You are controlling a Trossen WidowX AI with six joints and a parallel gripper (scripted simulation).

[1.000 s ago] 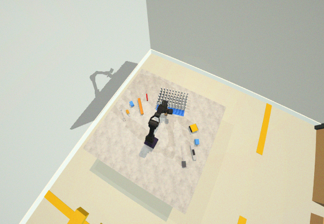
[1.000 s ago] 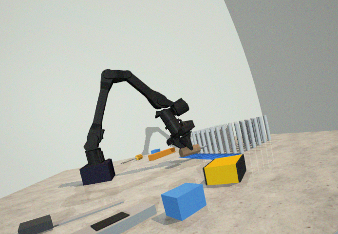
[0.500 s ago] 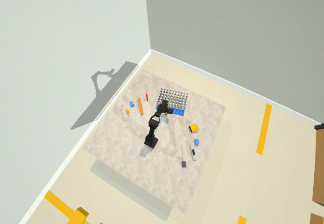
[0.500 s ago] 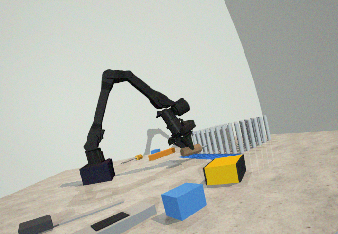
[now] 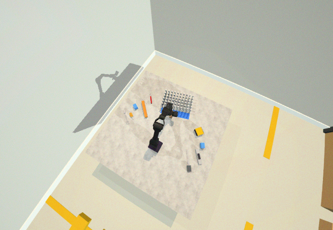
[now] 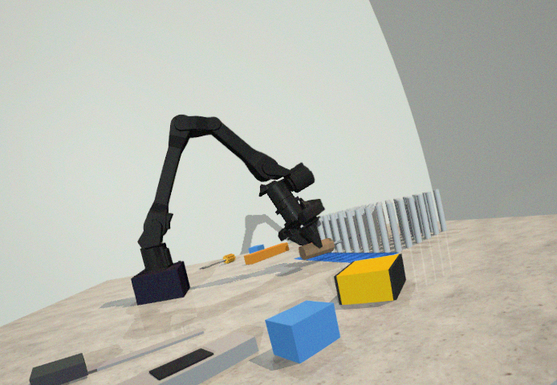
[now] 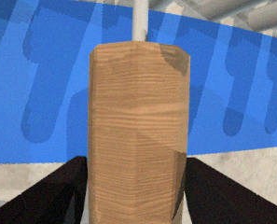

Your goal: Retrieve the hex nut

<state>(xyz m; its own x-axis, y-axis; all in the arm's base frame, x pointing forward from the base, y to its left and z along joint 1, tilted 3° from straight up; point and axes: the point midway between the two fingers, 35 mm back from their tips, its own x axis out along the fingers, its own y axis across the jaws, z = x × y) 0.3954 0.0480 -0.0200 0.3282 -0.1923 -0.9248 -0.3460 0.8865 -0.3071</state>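
Right now my gripper tip is 5 cm short of the blue taped strip, 2 cm to the left of it and 3 cm above it. Round my gripper tip: orange bar (12 cm behind, 32 cm to the left, 1 cm below); then wooden-handled tool (10 cm ahead, 4 cm to the left); then yellow-and-black box (38 cm to the right, 1 cm below).
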